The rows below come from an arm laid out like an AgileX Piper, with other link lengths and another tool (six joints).
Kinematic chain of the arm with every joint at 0, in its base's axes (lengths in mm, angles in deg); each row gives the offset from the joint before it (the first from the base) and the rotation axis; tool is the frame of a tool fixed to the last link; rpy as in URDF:
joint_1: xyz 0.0 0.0 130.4 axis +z
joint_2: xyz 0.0 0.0 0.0 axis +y
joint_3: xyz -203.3 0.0 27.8 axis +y
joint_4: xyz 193.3 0.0 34.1 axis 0.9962 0 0.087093
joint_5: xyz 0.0 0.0 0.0 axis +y
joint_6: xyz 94.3 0.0 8.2 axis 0.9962 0 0.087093
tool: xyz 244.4 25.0 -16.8 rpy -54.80 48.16 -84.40
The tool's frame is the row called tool.
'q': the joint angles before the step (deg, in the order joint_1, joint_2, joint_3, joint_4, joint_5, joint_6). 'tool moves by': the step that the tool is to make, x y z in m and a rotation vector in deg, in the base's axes. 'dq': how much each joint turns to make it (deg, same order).
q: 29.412 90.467 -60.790 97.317 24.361 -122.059
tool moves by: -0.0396 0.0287 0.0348 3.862 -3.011 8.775
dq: -0.006 -2.373 -0.004 0.052 9.006 -2.079
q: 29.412 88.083 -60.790 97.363 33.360 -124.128
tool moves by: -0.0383 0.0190 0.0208 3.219 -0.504 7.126
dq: 0.002 -0.920 0.088 -0.005 7.653 -0.348
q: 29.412 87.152 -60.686 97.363 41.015 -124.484
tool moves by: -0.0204 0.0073 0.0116 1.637 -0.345 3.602
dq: -0.007 -0.603 -0.004 -0.122 3.851 -0.012
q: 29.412 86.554 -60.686 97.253 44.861 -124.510
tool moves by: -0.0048 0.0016 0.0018 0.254 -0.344 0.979
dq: -0.010 0.007 0.000 0.001 0.990 -0.434
